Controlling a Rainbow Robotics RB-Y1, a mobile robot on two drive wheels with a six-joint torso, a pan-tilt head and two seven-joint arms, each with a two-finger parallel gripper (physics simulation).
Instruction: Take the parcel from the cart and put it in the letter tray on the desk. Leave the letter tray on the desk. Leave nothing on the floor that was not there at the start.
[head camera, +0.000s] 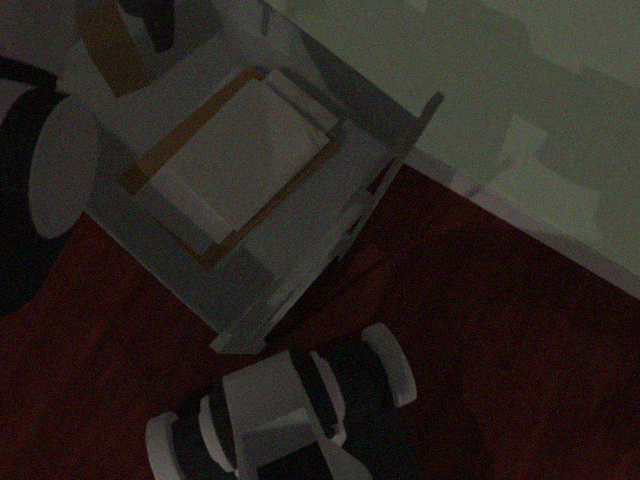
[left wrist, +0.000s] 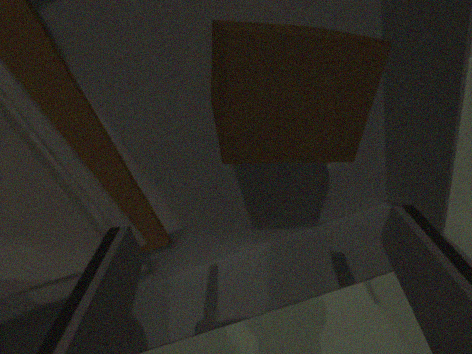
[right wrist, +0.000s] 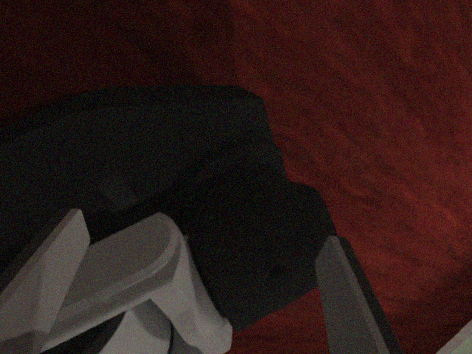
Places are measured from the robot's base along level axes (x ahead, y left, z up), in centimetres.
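Where they show: left gripper, fingertip midpoint: (head camera: 138, 10) (left wrist: 259, 232); right gripper, fingertip midpoint: (right wrist: 206, 238).
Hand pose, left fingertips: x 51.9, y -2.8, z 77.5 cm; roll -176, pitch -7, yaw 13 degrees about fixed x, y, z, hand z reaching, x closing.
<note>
After its pixels a point has its place.
The brown block-shaped parcel (head camera: 111, 54) @(x 50.2, y 1.9, z 74.1 cm) (left wrist: 295, 95) @(x 52.9, y 2.2, z 75.3 cm) stands on the grey cart (head camera: 310, 206) @(x 27.1, y -13.9, z 66.3 cm) (left wrist: 165, 120) @(x 47.3, y -2.6, z 66.3 cm), at the upper left in the head view. My left gripper (left wrist: 259, 232) @(x 51.9, y -2.8, z 77.5 cm) is open and empty; the parcel shows ahead of it, beyond the fingertips in the left wrist view, not between them. A dark part of this gripper shows near the parcel at the top of the head view. My right gripper (right wrist: 206, 238) @(x -41.1, y -20.7, z 43.0 cm) is open and empty, over the robot's base and the red floor. I cannot make out the letter tray or the desk for certain in this dim light.
A flat brown-edged thing with a pale top (head camera: 237, 155) @(x 35.6, y -7.7, z 68.7 cm) (left wrist: 30, 185) @(x 38.8, y -7.1, z 68.7 cm) lies on the cart beside the parcel. The cart's grey bar (head camera: 429, 111) @(x 29.4, y -28.1, z 77.0 cm) rises at its right. The robot's base (head camera: 268, 392) (right wrist: 230, 200) @(x -44.7, y -7.6, z 25.5 cm) stands on the red floor (head camera: 516, 335) @(x -8.6, y -64.9, z 0.1 cm) (right wrist: 375, 100) @(x -92.8, y 5.0, z 0.1 cm). A pale green area (head camera: 568, 155) @(x 26.2, y -75.8, z 37.0 cm) lies beyond.
</note>
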